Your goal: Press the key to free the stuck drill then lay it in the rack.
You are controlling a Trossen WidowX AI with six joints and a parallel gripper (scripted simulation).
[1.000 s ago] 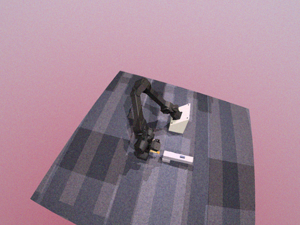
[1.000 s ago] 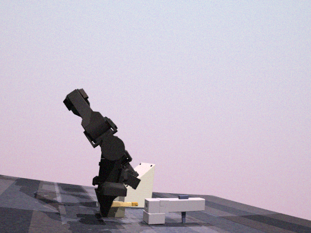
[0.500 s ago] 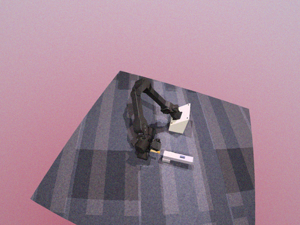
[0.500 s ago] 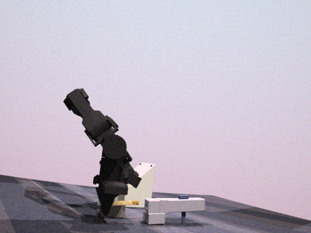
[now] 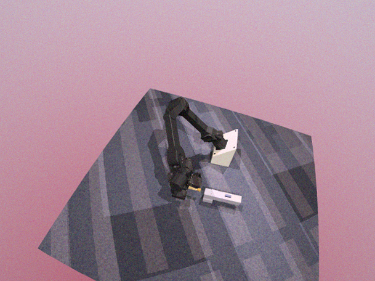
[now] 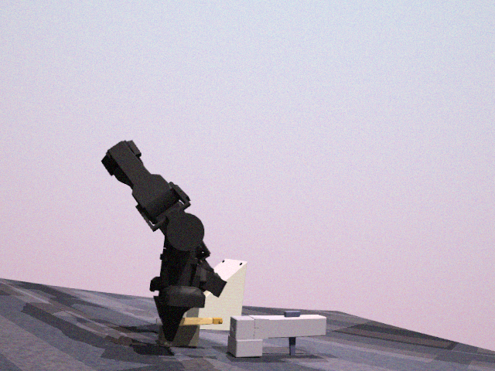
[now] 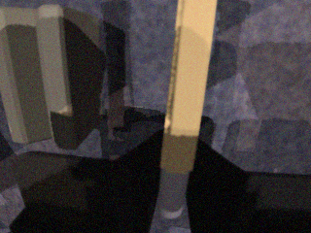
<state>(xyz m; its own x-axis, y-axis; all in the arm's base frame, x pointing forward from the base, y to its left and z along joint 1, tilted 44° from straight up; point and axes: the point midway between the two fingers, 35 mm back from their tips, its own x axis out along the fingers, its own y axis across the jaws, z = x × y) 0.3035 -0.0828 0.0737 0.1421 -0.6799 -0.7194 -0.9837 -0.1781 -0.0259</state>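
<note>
My gripper tip is 4 cm to the right of the drill and 4 cm below it. Round my gripper tip: pale housing block (2 cm behind, 20 cm to the left, 3 cm above); then tan block (8 cm behind, 2 cm to the left); then dark blue key (2 cm behind, 23 cm to the left, 3 cm above).
</note>
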